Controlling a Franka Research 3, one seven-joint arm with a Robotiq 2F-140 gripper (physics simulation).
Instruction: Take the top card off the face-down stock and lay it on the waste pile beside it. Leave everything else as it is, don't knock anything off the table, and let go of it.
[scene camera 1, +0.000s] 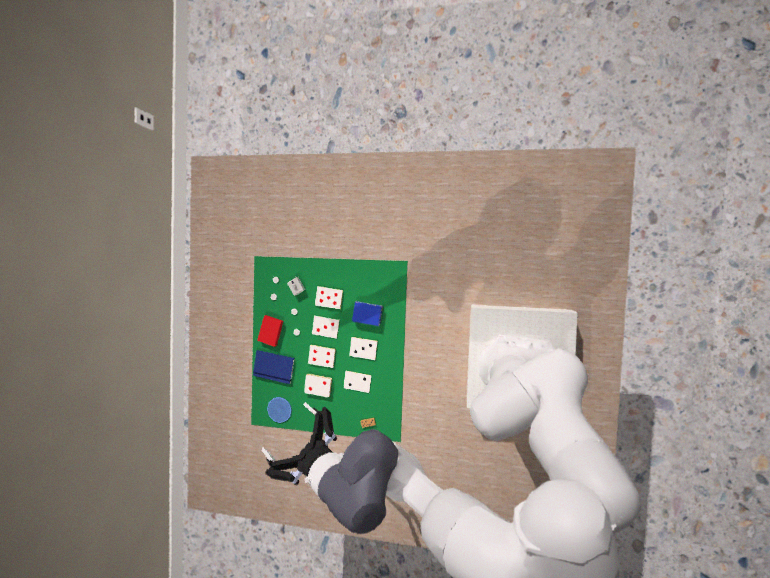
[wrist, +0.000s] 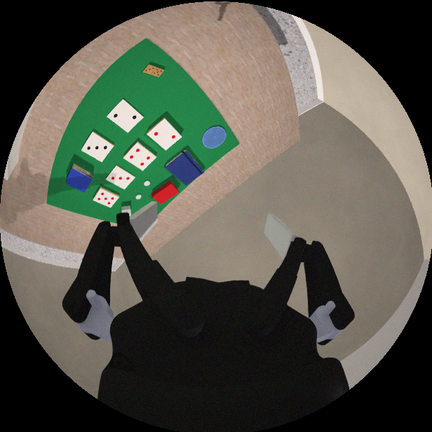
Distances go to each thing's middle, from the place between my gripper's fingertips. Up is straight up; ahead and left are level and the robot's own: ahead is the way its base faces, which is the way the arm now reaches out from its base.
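Green mat (scene camera 1: 380, 282): my gripper 150 mm to the left of it, 350 mm above it.
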